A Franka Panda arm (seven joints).
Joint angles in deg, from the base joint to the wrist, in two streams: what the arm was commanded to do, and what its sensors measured. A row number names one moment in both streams.
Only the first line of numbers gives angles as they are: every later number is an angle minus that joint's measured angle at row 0.
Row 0, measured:
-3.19, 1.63, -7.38, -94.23, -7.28, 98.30, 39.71
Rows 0 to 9, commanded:
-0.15, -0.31, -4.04, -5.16, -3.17, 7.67, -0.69
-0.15, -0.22, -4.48, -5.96, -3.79, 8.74, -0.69
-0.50, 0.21, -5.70, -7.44, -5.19, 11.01, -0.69
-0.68, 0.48, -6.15, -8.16, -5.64, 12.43, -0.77
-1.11, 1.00, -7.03, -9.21, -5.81, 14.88, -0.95
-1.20, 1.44, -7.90, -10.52, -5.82, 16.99, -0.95
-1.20, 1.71, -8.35, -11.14, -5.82, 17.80, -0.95
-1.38, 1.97, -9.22, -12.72, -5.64, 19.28, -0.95
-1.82, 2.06, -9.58, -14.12, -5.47, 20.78, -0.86
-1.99, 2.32, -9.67, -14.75, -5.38, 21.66, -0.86
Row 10, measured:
-1.26, 2.13, -8.73, -10.76, -4.79, 16.89, -0.25
